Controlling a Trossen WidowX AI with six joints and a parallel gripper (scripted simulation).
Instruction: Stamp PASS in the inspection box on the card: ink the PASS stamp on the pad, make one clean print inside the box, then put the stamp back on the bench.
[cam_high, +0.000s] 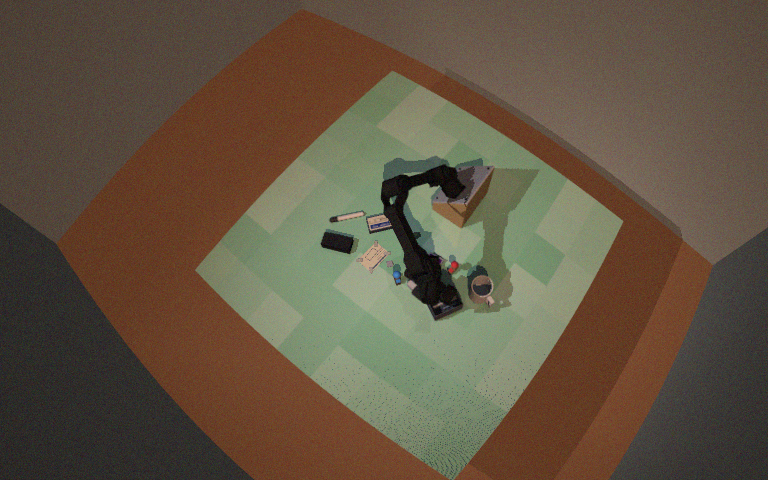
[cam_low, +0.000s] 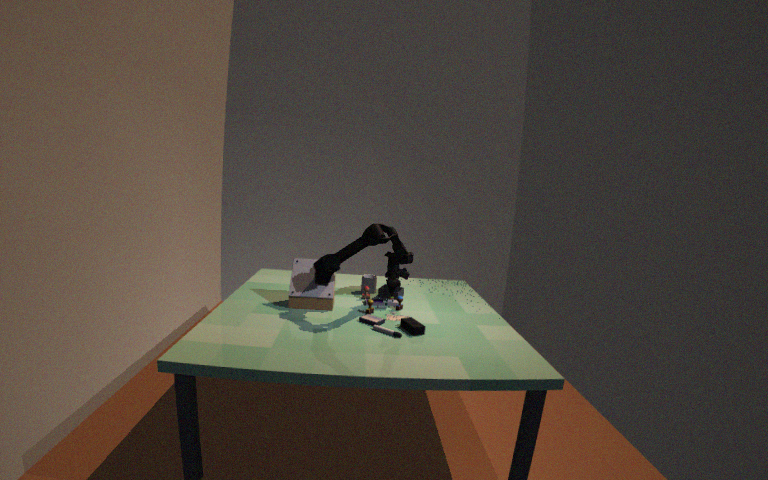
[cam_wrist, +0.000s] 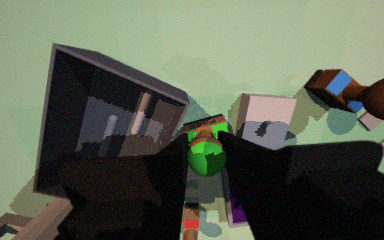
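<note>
The small white block lies 60 mm to the right of my gripper tip, 10 mm below it and 10 mm ahead of it. Round my gripper tip: green-knobbed stamp (10 mm below); then ink pad (80 mm behind, 60 mm to the right, 30 mm below); then black tray (70 mm to the left, 20 mm below).
</note>
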